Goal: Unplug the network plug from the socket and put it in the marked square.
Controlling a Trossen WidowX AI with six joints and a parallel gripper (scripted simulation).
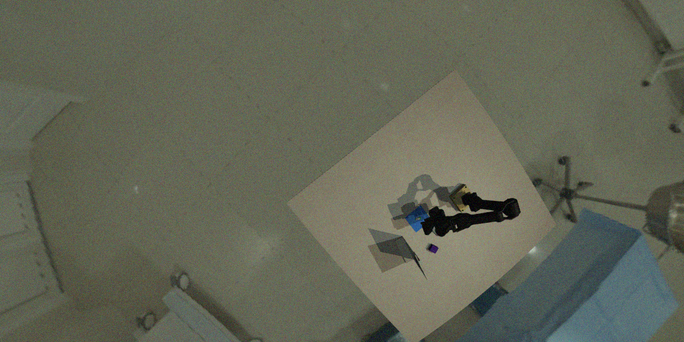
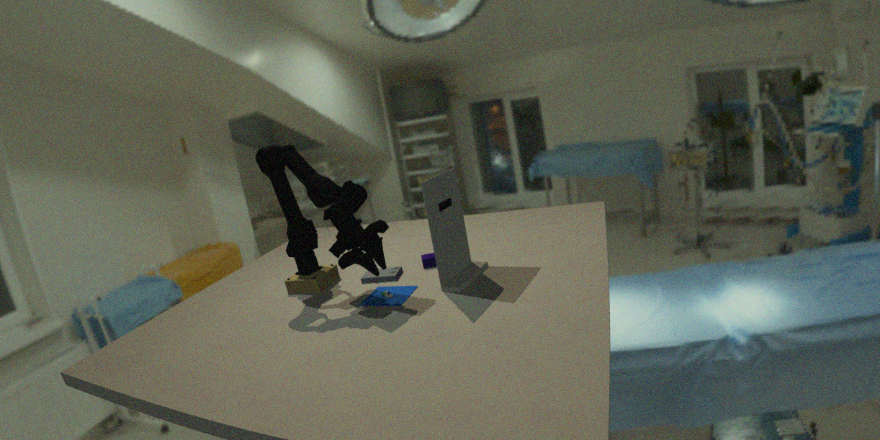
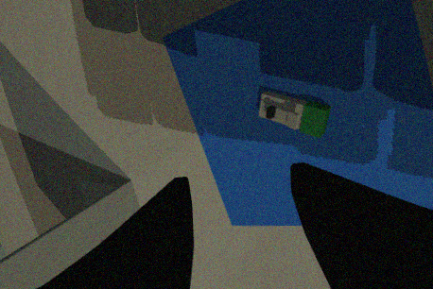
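Right now my gripper tip is 10 mm short of the network plug and 60 mm above it. Round my gripper tip: grey upright panel 140 mm ahead, 140 mm to the left, 60 mm above; blue marked square 10 mm ahead, 70 mm below; flat grey block 100 mm behind, 110 mm to the left, 60 mm below.
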